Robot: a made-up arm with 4 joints.
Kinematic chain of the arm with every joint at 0, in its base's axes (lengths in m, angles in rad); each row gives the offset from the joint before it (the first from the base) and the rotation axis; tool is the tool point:
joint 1: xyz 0 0 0.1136 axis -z
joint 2: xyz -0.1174 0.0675 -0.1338 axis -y
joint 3: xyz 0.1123 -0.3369 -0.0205 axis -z
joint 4: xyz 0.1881 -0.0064 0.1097 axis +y
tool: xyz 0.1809 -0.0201 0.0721
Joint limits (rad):
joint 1: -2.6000..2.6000
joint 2: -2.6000..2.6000
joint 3: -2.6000..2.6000
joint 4: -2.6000..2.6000
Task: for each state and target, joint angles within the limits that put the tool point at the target. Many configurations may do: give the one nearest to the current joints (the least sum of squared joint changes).
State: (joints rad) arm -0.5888 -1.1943 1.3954 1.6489
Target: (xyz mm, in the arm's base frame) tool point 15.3 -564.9 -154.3
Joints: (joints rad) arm -0.3374 -1.3033 1.4629 1.5306
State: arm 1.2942 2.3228 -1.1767 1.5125
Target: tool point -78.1 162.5 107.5
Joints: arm 1.0097 2.6000 -1.6402 1.4077
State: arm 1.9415 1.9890 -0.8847 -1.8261
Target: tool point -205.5 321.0 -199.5
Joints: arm 1.3197 2.6000 -1.7158 -1.3999
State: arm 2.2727 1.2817 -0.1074 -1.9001
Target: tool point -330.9 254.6 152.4
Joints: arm 1.4426 1.4115 -0.0087 -2.1411
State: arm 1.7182 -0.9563 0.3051 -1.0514
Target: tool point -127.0 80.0 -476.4
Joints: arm 2.0471 -1.8806 -0.4760 -0.4955
